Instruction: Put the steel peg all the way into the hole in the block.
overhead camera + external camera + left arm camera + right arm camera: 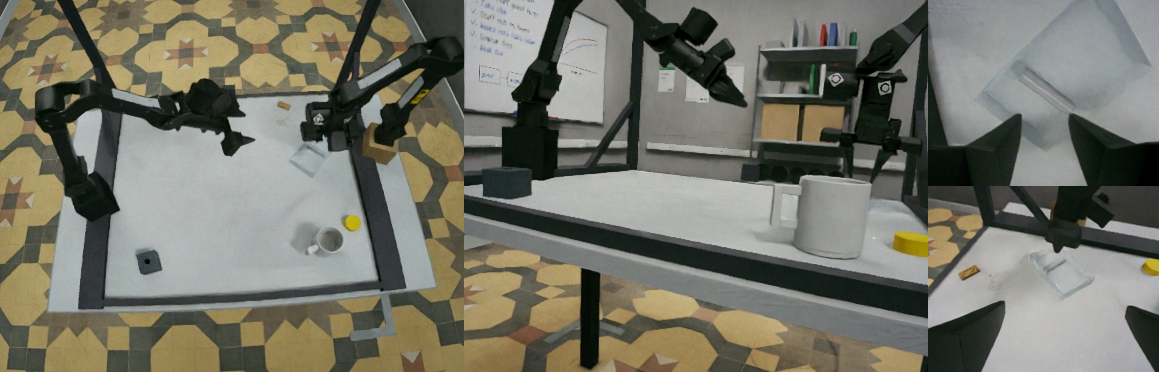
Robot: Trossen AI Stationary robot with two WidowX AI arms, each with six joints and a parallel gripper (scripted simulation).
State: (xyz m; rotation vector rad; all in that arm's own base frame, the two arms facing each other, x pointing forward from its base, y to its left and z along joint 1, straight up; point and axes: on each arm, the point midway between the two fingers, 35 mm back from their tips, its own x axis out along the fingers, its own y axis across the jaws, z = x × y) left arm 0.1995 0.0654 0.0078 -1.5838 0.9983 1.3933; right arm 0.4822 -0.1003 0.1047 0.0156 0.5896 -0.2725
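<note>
Now: left hand 80 mm above the steel peg and 10 mm to the left of it. Also, from my left hand: yellow disc 280 mm ahead, 80 mm below, 20 mm to the left; white mug 320 mm ahead, 100 mm to the right, 60 mm below; plate 90 mm below, 30 mm to the right, 10 mm ahead.
</note>
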